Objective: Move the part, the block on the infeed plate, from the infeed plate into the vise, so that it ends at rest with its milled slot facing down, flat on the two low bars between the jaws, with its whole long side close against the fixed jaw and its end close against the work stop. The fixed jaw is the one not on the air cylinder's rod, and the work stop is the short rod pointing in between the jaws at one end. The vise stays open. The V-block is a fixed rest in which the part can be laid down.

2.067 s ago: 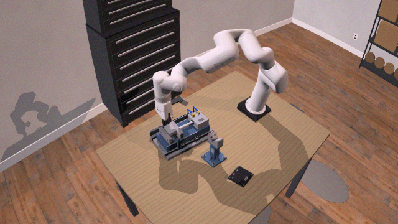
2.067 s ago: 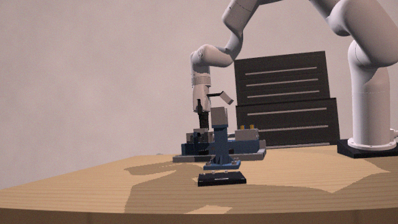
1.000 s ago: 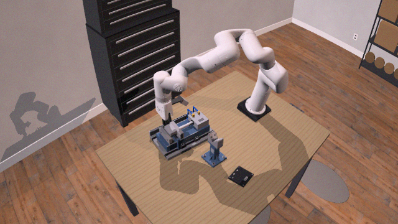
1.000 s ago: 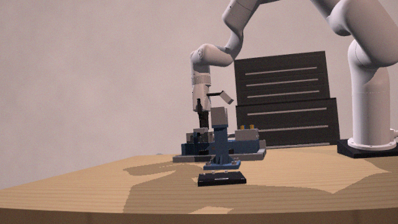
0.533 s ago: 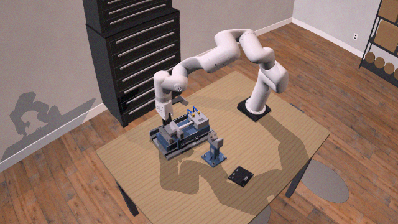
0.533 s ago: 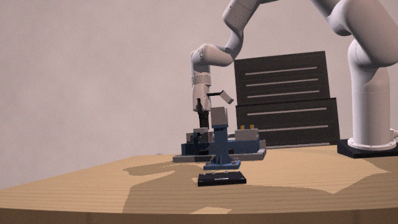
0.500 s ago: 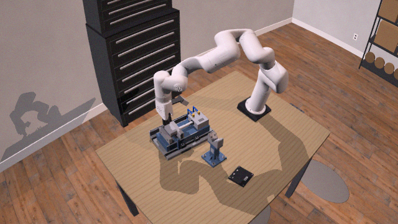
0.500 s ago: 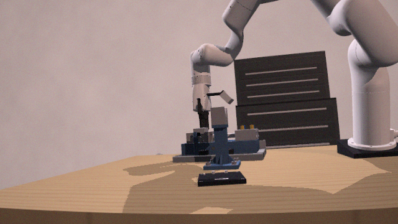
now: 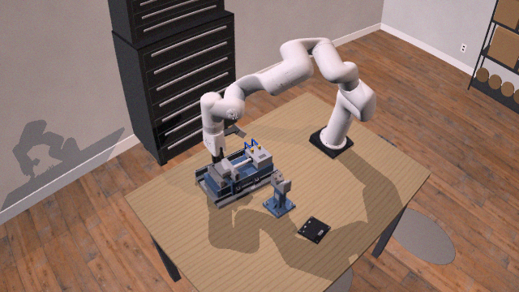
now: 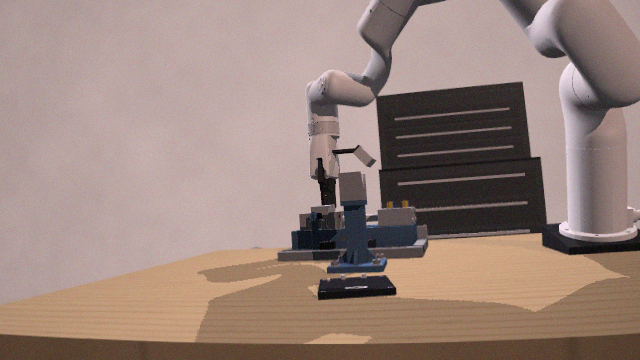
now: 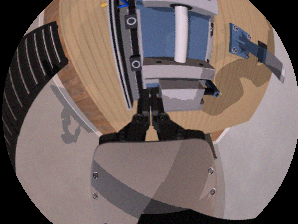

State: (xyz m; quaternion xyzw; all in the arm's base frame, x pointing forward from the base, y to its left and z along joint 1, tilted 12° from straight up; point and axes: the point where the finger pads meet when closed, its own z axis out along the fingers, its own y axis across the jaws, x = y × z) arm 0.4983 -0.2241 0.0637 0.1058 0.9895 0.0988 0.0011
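My gripper is now 10 mm short of the part, 40 mm to the right of it and 30 mm above it. Round my hand: air cylinder (150 mm behind, 80 mm to the left, 40 mm below); then white cylinder rod (80 mm behind, 60 mm to the left, 40 mm below).
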